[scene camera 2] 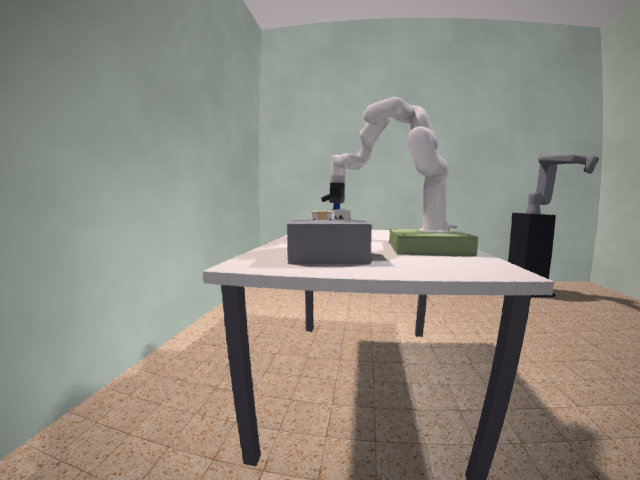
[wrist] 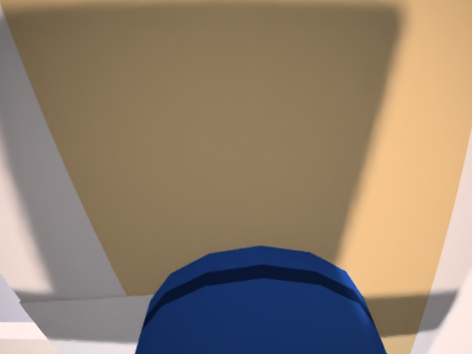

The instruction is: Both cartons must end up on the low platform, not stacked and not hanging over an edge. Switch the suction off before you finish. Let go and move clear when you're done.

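Where they show: end effector, tool point: (scene camera 2: 336, 211) (wrist: 254, 269); arm's base, origin of the base link: (scene camera 2: 434, 232).
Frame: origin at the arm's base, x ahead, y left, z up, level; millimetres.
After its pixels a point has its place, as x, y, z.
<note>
My suction cup (scene camera 2: 336, 206) (wrist: 261, 305) is pressed on the top of a white carton (scene camera 2: 342, 213) {387, -273, 61} (wrist: 235, 150) with a broad tan strip, and holds it. In the scene view the lower part of this carton is hidden behind the grey block. The other carton (scene camera 2: 321, 214) {477, -92, 63}, white with a tan strip, shows just left of it, with its base also hidden. I cannot tell whether the two touch. What lies under them does not show, and I cannot tell the low platform for certain.
A tall grey block (scene camera 2: 329, 242) {414, 319, -3} stands in front of the cartons on the white table (scene camera 2: 413, 273) {185, 417, -68}. A low green box-like object (scene camera 2: 436, 244) {39, 155, -29} stands to the right, by the arm's base. Another grey arm stands on a black pedestal (scene camera 2: 531, 248) at the far right.
</note>
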